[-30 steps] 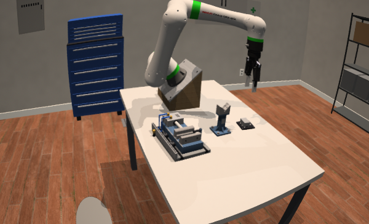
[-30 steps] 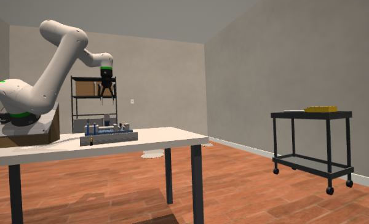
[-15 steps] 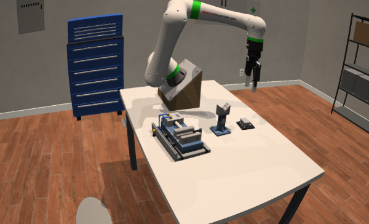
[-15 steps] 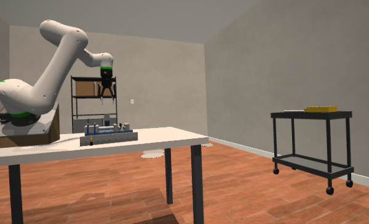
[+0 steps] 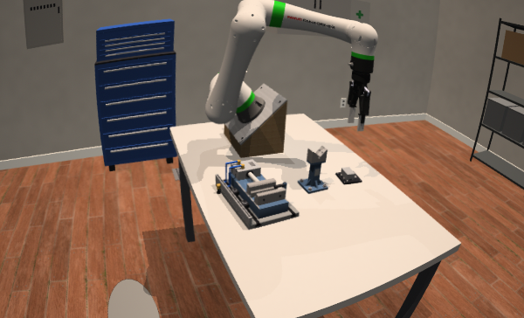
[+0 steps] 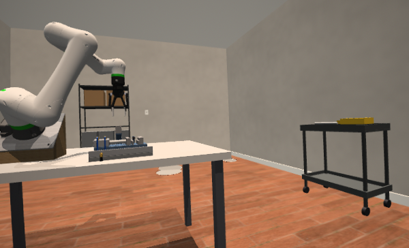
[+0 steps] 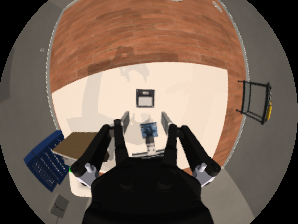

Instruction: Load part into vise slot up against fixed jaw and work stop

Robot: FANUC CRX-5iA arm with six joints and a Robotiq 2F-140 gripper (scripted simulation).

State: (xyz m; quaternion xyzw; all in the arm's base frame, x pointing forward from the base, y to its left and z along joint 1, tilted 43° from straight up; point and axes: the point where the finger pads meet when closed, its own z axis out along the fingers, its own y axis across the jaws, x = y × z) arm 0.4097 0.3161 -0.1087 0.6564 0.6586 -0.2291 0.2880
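Now: the part 24 cm below my hand. From my hand the other things lie so: dark infeed plate: 1 cm to the left, 26 cm below.
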